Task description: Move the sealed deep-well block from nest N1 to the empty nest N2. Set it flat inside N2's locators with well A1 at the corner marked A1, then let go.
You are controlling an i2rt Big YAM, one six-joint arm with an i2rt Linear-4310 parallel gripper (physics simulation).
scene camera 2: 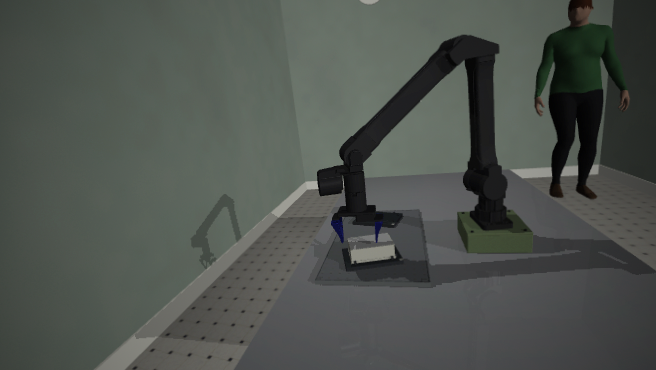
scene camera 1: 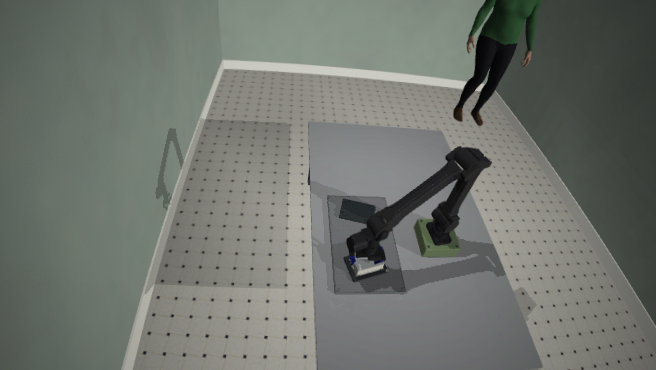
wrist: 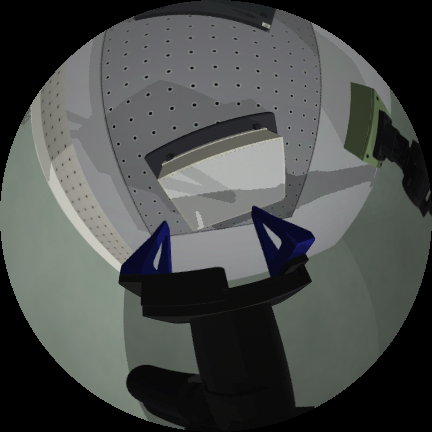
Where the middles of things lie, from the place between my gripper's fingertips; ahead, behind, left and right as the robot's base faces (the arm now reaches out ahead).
Labels:
Right now the white block (scene camera 2: pixel 361 249) is 3 cm behind my hand, 2 cm to the right of it and 3 cm below it.

